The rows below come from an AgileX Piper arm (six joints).
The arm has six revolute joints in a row. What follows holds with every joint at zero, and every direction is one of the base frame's. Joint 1 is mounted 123.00 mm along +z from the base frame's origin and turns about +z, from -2.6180 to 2.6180 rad. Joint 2 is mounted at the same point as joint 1 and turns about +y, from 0.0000 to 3.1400 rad. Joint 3 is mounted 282.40 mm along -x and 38.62 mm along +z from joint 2 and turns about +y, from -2.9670 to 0.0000 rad. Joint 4 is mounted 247.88 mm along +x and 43.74 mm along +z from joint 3 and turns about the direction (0.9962, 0, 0.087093), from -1.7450 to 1.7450 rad. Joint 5 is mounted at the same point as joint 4 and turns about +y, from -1.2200 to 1.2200 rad. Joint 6 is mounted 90.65 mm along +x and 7.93 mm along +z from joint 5 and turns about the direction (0.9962, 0, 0.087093), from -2.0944 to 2.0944 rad. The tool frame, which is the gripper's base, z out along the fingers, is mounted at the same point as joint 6; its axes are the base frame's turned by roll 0.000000, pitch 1.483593 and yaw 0.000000 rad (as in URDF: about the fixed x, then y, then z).
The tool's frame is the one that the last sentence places.
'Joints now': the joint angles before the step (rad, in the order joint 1, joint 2, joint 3, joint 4, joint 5, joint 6). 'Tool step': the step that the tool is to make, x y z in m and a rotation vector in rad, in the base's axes. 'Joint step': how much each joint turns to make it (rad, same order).
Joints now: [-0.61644, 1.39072, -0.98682, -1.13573, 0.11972, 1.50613]
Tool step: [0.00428, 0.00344, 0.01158, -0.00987, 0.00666, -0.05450]
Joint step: [0.04365, 0.00002, -0.04633, 0.01694, 0.10783, 0.00007]
